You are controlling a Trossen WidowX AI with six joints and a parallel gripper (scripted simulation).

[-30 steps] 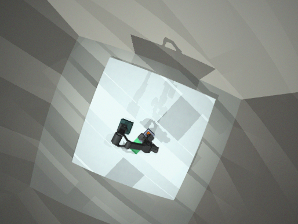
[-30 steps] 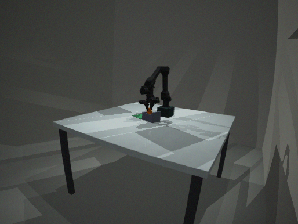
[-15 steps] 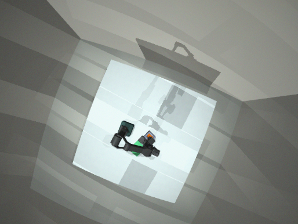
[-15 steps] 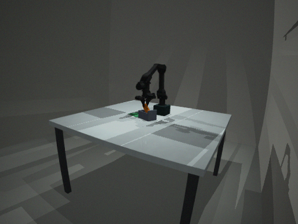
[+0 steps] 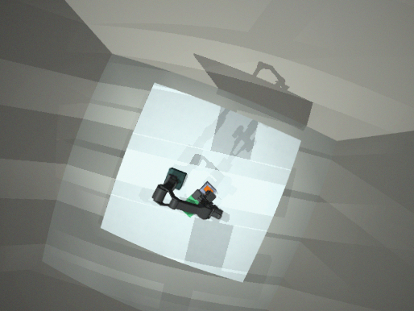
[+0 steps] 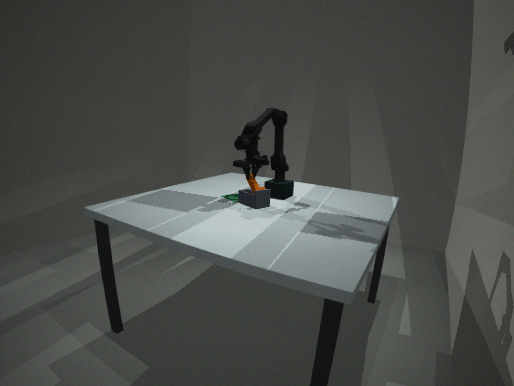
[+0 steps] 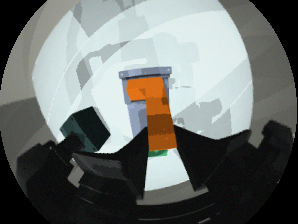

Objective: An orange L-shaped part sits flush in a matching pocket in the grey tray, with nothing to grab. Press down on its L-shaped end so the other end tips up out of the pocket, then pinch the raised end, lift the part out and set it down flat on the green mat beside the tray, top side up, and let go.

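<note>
Right now the green mat is 8 cm behind my gripper tip, 12 cm to the right of it and 14 cm below it. The rest, counted from my gripper tip: orange L-shaped part (4 cm to the left, 3 cm below).
</note>
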